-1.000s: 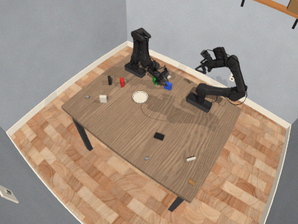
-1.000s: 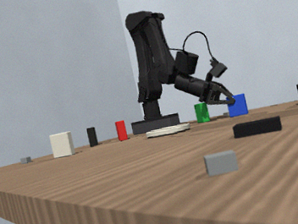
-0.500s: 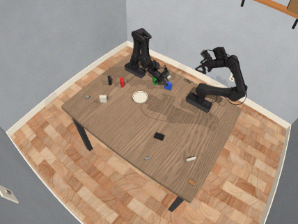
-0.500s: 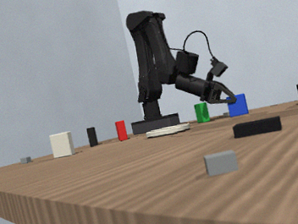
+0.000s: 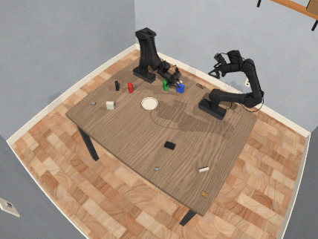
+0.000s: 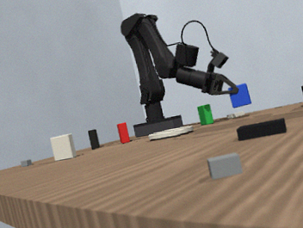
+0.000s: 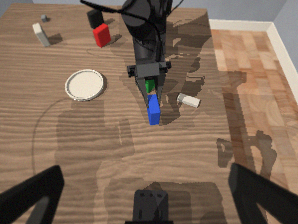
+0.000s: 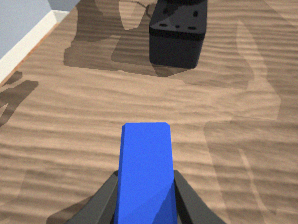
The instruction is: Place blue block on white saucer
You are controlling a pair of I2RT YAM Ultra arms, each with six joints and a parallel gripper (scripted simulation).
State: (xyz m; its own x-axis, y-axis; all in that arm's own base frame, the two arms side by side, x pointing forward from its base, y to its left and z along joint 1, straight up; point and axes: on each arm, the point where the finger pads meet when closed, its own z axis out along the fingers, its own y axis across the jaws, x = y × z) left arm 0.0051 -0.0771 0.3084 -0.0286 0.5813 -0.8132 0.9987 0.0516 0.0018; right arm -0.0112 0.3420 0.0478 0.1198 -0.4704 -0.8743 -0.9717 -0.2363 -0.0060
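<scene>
Right now the white saucer is 220 mm ahead of my right hand, 110 mm to the right of it and 80 mm below it. The rest, counted from my right hand: green block 120 mm to the right, 50 mm below, 10 mm ahead; blue block 20 mm below, 10 mm to the left; white bar 110 mm behind, 80 mm below, 70 mm to the right.
</scene>
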